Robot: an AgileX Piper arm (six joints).
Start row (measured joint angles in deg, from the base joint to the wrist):
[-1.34, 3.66, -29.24, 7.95, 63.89, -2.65]
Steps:
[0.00, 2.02, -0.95, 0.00, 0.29, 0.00]
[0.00, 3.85, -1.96, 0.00, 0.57, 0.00]
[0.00, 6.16, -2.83, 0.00, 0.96, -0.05]
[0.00, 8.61, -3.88, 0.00, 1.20, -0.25]
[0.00, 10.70, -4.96, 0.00, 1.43, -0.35]
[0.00, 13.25, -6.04, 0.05, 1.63, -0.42]
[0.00, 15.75, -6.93, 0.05, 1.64, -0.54]
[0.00, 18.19, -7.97, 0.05, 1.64, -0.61]
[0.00, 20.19, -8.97, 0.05, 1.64, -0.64]
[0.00, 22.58, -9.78, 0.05, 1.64, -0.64]
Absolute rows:
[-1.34, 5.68, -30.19, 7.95, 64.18, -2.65]
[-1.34, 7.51, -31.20, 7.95, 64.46, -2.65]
[-1.34, 9.82, -32.07, 7.95, 64.85, -2.70]
[-1.34, 12.27, -33.12, 7.95, 65.09, -2.90]
[-1.34, 14.36, -34.20, 7.95, 65.32, -3.00]
[-1.34, 16.91, -35.28, 8.00, 65.52, -3.07]
[-1.34, 19.41, -36.17, 8.00, 65.53, -3.19]
[-1.34, 21.85, -37.21, 8.00, 65.53, -3.26]
[-1.34, 23.85, -38.21, 8.00, 65.53, -3.29]
[-1.34, 26.24, -39.02, 8.00, 65.53, -3.29]

